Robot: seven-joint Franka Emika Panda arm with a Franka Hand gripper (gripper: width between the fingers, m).
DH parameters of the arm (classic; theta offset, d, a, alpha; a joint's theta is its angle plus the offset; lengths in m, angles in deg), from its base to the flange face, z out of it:
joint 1: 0 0.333 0 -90
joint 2: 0 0 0 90
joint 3: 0 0.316 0.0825 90
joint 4: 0 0 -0.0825 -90
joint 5: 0 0.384 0 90
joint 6: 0 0 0.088 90
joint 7: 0 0.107 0 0
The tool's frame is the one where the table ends.
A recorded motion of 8 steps. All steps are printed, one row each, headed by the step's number.
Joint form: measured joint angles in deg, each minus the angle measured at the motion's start. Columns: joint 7, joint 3, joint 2, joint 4, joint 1, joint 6, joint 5.
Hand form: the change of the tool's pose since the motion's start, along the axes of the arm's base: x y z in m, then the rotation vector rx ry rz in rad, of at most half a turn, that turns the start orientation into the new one. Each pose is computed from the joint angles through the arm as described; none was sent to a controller.
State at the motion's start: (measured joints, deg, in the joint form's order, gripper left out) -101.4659 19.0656 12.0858 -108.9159 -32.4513 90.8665 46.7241
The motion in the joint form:
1: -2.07 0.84 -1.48 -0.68 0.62 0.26 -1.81
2: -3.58 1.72 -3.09 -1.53 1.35 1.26 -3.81
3: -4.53 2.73 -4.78 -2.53 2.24 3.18 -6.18
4: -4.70 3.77 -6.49 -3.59 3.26 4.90 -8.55
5: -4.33 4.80 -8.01 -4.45 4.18 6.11 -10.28
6: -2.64 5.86 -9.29 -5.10 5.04 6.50 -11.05
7: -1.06 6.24 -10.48 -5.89 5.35 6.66 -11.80
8: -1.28 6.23 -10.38 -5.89 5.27 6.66 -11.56
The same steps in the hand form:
1: -0.0040 0.0135 0.0065 -0.0322 -0.0386 0.0591
2: -0.0078 0.0272 0.0125 -0.0754 -0.0750 0.1096
3: -0.0110 0.0419 0.0178 -0.1332 -0.1120 0.1538
4: -0.0151 0.0582 0.0229 -0.1912 -0.1381 0.1954
5: -0.0193 0.0745 0.0282 -0.2362 -0.1553 0.2285
6: -0.0240 0.0922 0.0334 -0.2637 -0.1492 0.2451
7: -0.0293 0.0986 0.0364 -0.2900 -0.1356 0.2438
8: -0.0289 0.0980 0.0358 -0.2847 -0.1370 0.2429

